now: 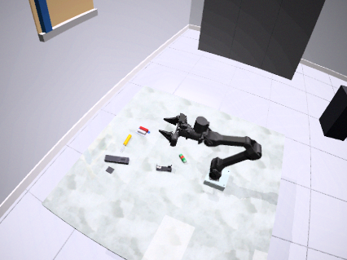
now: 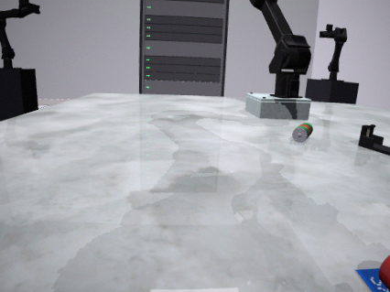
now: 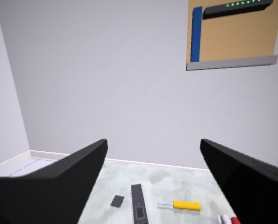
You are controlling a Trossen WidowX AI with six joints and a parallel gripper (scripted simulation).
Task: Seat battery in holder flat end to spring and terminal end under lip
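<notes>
Now: gripper tip 37 cm above the battery, 13 cm past it and 9 cm to the left of it. Also, from my gripper tip: yellow screwdriver 38 cm below, 27 cm ahead, 9 cm to the right; then white blister card 38 cm below, 24 cm to the right, 20 cm ahead; then black remote control 37 cm below, 28 cm ahead, 4 cm to the left.
</notes>
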